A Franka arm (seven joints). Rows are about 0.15 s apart.
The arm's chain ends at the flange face. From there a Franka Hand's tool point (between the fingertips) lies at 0.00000 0.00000 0.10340 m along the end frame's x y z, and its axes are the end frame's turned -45 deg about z.
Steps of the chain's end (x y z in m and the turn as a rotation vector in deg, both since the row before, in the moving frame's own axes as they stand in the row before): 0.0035, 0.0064, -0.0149, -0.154, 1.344, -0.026; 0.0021, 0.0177, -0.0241, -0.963, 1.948, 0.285; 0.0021, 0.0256, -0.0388, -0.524, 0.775, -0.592; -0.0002, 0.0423, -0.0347, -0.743, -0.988, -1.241; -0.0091, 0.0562, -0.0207, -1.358, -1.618, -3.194; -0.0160, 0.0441, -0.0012, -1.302, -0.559, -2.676; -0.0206, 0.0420, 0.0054, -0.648, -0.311, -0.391; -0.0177, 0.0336, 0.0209, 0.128, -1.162, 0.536
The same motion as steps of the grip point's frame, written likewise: -0.0005, 0.0089, -0.0149, -1.059, 0.841, -0.026; -0.0098, 0.0177, -0.0242, -2.058, 0.697, 0.285; -0.0163, 0.0212, -0.0388, -0.919, 0.177, -0.592; -0.0323, 0.0295, -0.0347, 0.173, -1.224, -1.241; -0.0500, 0.0331, -0.0208, 0.184, -2.104, -3.194; -0.0448, 0.0209, -0.0012, -0.525, -1.316, -2.676; -0.0455, 0.0156, 0.0054, -0.238, -0.678, -0.391; -0.0376, 0.0096, 0.0209, 0.912, -0.731, 0.536
